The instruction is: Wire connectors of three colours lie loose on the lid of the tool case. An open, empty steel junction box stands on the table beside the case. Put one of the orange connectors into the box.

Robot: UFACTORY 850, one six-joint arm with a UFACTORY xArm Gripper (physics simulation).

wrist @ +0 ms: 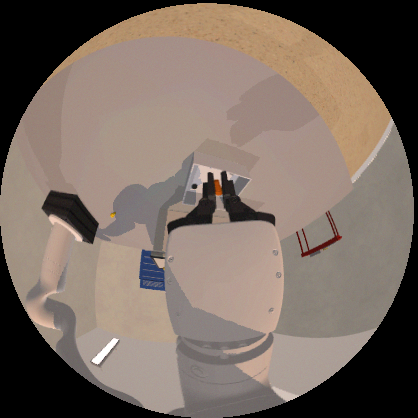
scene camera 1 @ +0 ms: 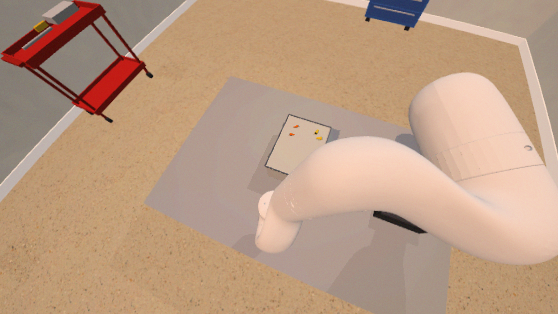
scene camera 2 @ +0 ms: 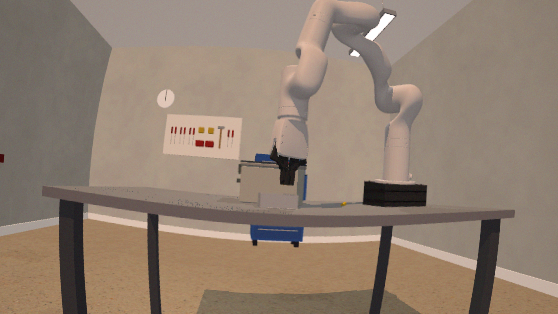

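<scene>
My gripper (scene camera 2: 287, 182) (wrist: 217, 178) points down, shut on an orange connector (wrist: 218, 187). In the wrist view the fingertips overlap the opening of the steel junction box (scene camera 2: 278, 200) (wrist: 241, 186); in scene camera 2 they are a little above its rim. The arm hides the gripper and box in scene camera 1. The tool case (scene camera 1: 287, 152) (scene camera 2: 255, 182) (wrist: 180, 214) stands beside the box. On its lid lie two orange connectors, one (scene camera 1: 296, 126) near the far edge and another (scene camera 1: 291, 134) close by, and two yellow ones, one (scene camera 1: 316, 132) beside the other (scene camera 1: 319, 138).
A yellow connector (scene camera 2: 344, 204) (wrist: 113, 215) lies on the table between the case and the black arm base (scene camera 2: 395, 194) (wrist: 70, 215). A red cart (scene camera 1: 112, 85) and a blue cabinet (scene camera 1: 395, 12) (scene camera 2: 276, 233) stand on the floor away from the table.
</scene>
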